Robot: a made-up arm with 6 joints. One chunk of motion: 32 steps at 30 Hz.
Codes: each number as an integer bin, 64 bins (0 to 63) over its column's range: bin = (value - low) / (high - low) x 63, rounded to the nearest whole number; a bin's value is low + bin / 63 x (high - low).
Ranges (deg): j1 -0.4..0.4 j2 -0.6..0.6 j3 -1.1..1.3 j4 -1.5..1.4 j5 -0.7..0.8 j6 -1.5..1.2
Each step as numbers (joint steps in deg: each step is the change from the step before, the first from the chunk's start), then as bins.
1 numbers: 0.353 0.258 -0.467 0.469 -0.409 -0.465
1 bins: 59 45 17 43 12 24
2 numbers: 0.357 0.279 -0.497 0.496 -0.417 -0.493
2 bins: 60 46 16 43 12 23
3 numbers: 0.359 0.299 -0.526 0.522 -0.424 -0.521
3 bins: 60 47 15 44 12 23
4 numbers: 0.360 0.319 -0.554 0.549 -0.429 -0.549
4 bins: 60 48 14 45 11 22
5 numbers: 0.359 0.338 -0.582 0.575 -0.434 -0.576
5 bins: 60 49 14 45 11 22
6 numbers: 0.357 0.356 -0.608 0.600 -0.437 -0.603
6 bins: 60 50 13 46 11 21
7 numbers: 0.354 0.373 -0.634 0.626 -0.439 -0.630
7 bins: 59 51 12 46 11 20
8 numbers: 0.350 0.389 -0.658 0.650 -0.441 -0.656
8 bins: 59 52 12 47 11 20
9 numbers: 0.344 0.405 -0.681 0.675 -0.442 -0.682
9 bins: 59 53 11 47 11 19
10 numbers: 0.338 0.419 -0.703 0.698 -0.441 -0.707
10 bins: 58 53 10 48 11 19
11 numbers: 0.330 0.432 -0.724 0.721 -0.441 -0.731
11 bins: 57 54 10 48 11 18
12 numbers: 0.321 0.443 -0.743 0.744 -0.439 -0.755
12 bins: 57 55 9 49 11 17
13 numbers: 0.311 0.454 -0.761 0.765 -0.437 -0.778
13 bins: 56 55 9 49 11 17
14 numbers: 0.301 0.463 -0.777 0.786 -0.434 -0.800
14 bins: 55 56 8 50 11 16
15 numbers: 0.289 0.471 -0.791 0.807 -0.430 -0.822
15 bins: 54 56 8 50 11 16
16 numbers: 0.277 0.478 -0.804 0.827 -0.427 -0.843
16 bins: 53 57 8 51 11 15
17 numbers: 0.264 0.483 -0.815 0.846 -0.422 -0.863
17 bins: 52 57 7 51 12 15
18 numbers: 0.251 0.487 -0.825 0.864 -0.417 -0.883
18 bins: 51 57 7 51 12 14
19 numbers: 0.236 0.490 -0.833 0.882 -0.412 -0.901
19 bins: 50 57 7 52 12 14
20 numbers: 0.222 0.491 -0.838 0.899 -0.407 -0.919
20 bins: 49 57 7 52 12 14
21 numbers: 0.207 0.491 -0.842 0.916 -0.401 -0.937
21 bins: 48 57 7 52 13 13
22 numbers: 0.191 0.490 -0.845 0.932 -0.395 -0.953
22 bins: 47 57 7 53 13 13
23 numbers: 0.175 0.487 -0.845 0.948 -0.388 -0.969
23 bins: 45 57 7 53 13 12
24 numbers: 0.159 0.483 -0.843 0.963 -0.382 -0.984
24 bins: 44 57 7 54 13 12
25 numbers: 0.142 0.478 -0.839 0.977 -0.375 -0.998
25 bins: 43 57 7 54 14 12
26 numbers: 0.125 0.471 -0.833 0.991 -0.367 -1.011
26 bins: 41 56 7 54 14 11
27 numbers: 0.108 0.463 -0.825 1.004 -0.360 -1.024
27 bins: 40 56 7 54 14 11
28 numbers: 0.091 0.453 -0.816 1.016 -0.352 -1.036
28 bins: 39 55 7 55 15 11
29 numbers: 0.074 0.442 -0.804 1.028 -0.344 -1.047
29 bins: 37 55 8 55 15 11
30 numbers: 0.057 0.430 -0.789 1.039 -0.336 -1.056
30 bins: 36 54 8 55 15 10
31 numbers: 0.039 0.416 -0.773 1.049 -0.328 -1.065
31 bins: 35 53 9 55 16 10
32 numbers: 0.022 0.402 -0.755 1.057 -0.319 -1.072
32 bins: 33 53 9 56 16 10
